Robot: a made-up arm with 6 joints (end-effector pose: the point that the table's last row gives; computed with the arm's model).
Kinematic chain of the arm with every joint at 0, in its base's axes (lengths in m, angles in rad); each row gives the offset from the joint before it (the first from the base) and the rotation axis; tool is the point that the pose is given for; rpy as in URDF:
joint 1: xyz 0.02 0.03 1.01 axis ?
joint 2: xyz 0.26 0 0 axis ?
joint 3: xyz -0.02 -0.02 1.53 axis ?
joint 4: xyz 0.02 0 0.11 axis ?
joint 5: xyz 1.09 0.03 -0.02 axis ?
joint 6: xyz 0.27 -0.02 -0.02 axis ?
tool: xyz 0.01 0 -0.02 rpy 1.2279 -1.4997 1.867
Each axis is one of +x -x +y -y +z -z.
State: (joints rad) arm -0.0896 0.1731 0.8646 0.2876 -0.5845 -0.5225
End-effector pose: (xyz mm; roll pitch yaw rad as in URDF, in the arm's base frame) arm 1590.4 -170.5 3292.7 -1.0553 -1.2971 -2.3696
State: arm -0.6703 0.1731 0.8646 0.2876 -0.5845 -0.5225
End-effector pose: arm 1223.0 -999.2 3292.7 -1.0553 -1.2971 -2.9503
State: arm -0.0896 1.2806 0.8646 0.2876 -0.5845 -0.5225
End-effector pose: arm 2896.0 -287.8 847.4 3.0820 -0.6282 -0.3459
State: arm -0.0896 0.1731 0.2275 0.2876 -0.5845 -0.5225
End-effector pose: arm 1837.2 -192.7 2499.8 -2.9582 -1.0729 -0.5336
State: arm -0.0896 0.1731 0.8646 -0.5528 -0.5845 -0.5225
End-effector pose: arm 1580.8 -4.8 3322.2 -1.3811 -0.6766 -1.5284
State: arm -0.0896 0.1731 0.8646 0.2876 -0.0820 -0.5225
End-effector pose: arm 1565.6 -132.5 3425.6 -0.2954 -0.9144 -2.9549
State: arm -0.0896 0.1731 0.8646 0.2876 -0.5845 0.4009
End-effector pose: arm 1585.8 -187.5 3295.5 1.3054 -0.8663 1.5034
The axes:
joint 1: +z
joint 2: +y
joint 3: -y
joint 4: -x
joint 5: -y
joint 6: -x

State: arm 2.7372 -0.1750 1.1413 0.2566 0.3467 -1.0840
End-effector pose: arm -151.1 82.7 3889.4 0.0714 0.0189 0.3685
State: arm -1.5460 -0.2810 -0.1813 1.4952 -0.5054 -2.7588
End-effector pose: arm -126.3 -1130.0 2689.6 -1.5572 -0.3348 2.6222
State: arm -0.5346 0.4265 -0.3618 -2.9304 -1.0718 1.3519
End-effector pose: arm 1770.1 -951.1 1811.6 -1.3490 0.0026 -1.9341
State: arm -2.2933 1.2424 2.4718 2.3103 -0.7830 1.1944
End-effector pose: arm -1360.7 -1250.2 2829.6 0.5456 0.0998 -2.7879
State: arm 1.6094 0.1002 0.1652 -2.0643 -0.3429 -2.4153
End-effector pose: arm -121.2 1776.0 2809.9 1.2952 0.3413 -2.8522
